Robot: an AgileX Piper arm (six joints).
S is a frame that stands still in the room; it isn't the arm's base.
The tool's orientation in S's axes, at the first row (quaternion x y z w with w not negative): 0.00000, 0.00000, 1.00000, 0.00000
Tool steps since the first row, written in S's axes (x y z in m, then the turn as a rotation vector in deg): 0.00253, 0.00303, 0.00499, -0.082, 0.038, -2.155; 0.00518, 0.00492, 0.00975, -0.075, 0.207, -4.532; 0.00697, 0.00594, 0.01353, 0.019, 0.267, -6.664; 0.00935, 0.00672, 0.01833, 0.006, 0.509, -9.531; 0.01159, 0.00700, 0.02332, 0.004, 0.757, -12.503; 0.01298, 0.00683, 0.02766, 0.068, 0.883, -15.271; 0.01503, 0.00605, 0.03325, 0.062, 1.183, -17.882; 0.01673, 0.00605, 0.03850, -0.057, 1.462, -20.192; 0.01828, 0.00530, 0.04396, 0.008, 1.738, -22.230
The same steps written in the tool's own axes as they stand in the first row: -0.00253, -0.00303, 0.00499, 0.082, -0.038, -2.155; -0.00518, -0.00492, 0.00975, 0.075, -0.207, -4.532; -0.00697, -0.00594, 0.01353, -0.019, -0.267, -6.664; -0.00935, -0.00672, 0.01833, -0.006, -0.509, -9.531; -0.01159, -0.00700, 0.02332, -0.004, -0.757, -12.503; -0.01298, -0.00683, 0.02766, -0.068, -0.883, -15.271; -0.01503, -0.00605, 0.03325, -0.062, -1.183, -17.882; -0.01673, -0.00605, 0.03850, 0.057, -1.462, -20.192; -0.01828, -0.00530, 0.04396, -0.008, -1.738, -22.230
